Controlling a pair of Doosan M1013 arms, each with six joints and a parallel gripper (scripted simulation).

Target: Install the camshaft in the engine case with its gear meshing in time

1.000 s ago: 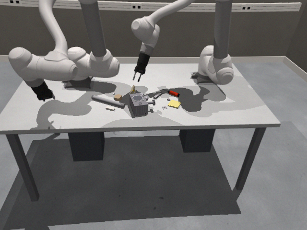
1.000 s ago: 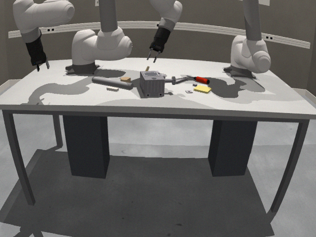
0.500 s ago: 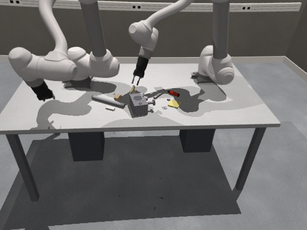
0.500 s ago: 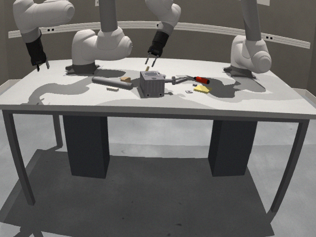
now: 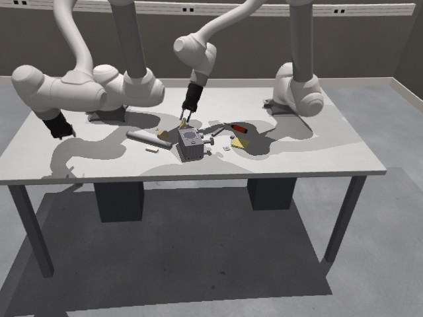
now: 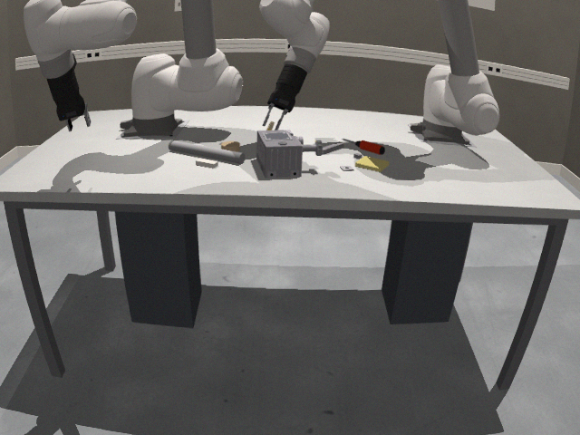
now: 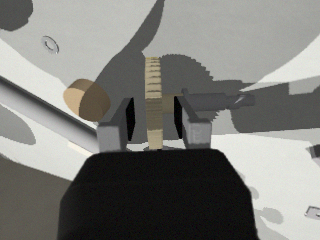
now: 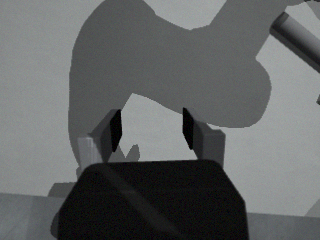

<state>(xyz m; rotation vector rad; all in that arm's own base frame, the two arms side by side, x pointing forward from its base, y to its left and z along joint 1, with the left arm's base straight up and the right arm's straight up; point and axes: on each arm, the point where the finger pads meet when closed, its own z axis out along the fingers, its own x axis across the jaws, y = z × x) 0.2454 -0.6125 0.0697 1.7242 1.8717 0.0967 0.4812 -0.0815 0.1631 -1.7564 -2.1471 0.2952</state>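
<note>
The small crank gear lies 22 cm ahead of my left hand, 12 cm to the left of it and 1 cm below it. The rest, counted from my left hand: tan block: 12 cm to the right, 6 cm below, 6 cm ahead; grey bar: 18 cm to the left, 6 cm below, 5 cm ahead; white block: 19 cm ahead, 18 cm to the right, 6 cm below.
</note>
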